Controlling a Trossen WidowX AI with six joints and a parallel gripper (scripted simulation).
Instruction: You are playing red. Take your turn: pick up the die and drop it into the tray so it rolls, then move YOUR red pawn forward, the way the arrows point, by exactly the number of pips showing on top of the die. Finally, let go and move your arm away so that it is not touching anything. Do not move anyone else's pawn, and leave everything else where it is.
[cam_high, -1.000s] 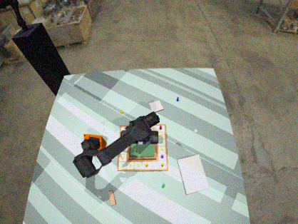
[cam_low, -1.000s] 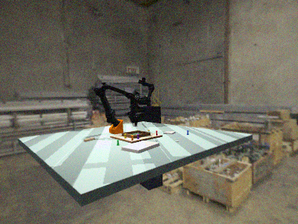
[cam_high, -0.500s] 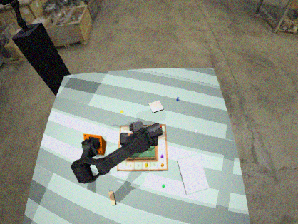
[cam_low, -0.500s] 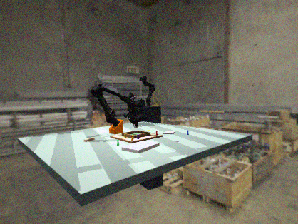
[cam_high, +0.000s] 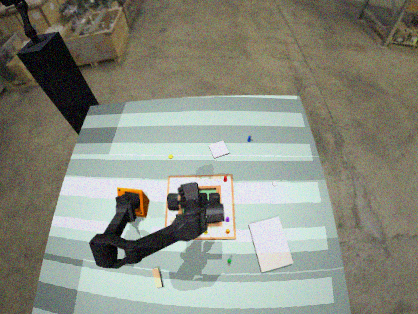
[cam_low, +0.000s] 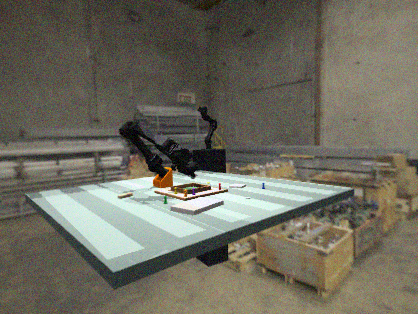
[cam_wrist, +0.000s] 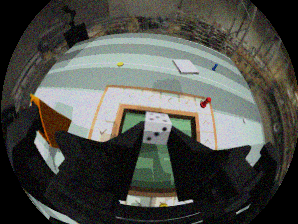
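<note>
Now: the white die right at my gripper tip. The rest, counted from my gripper tip: yellow pawn 14 cm to the right, 6 cm below, 6 cm ahead; then red pawn 11 cm ahead, 10 cm to the left, 6 cm below; then purple pawn 14 cm ahead, 7 cm to the right, 6 cm below.
</note>
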